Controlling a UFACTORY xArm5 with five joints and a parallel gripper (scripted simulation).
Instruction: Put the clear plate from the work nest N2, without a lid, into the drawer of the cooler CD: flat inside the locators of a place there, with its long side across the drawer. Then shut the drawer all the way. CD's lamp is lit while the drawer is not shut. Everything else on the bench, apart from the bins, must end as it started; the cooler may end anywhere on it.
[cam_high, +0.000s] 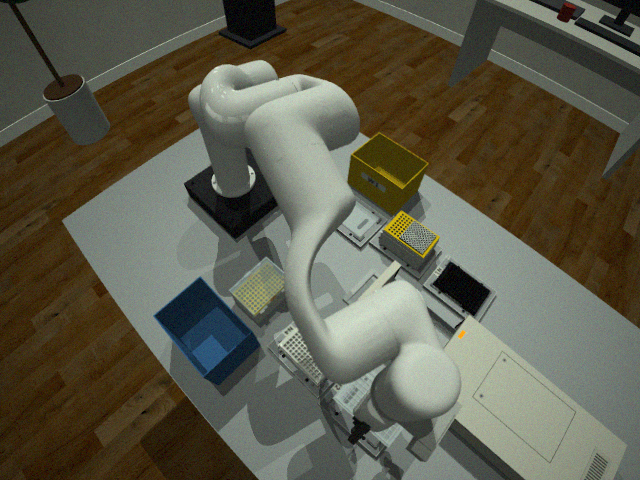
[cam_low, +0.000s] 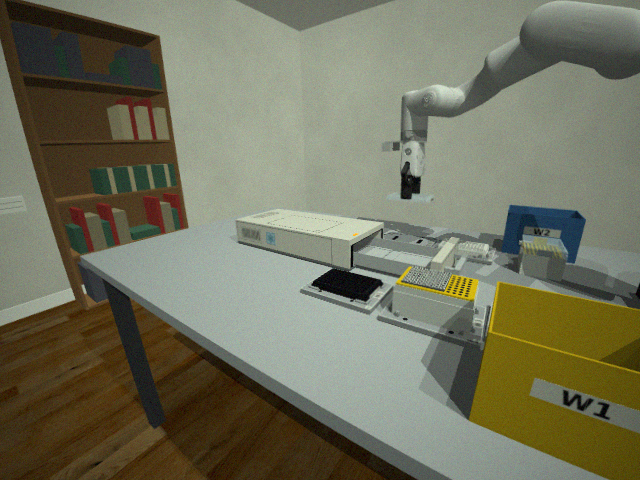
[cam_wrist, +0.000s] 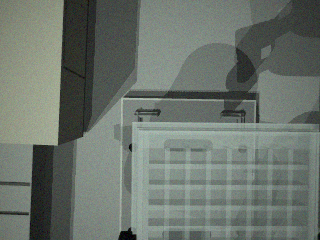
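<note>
Right now the drawer is 200 mm to the left of my hand, 120 mm below it and 30 mm behind it. Round my hand: cooler CD: 190 mm to the left, 120 mm below, 120 mm ahead; clear plate: 10 mm below; white plate: 170 mm behind, 140 mm below, 20 mm to the left.
</note>
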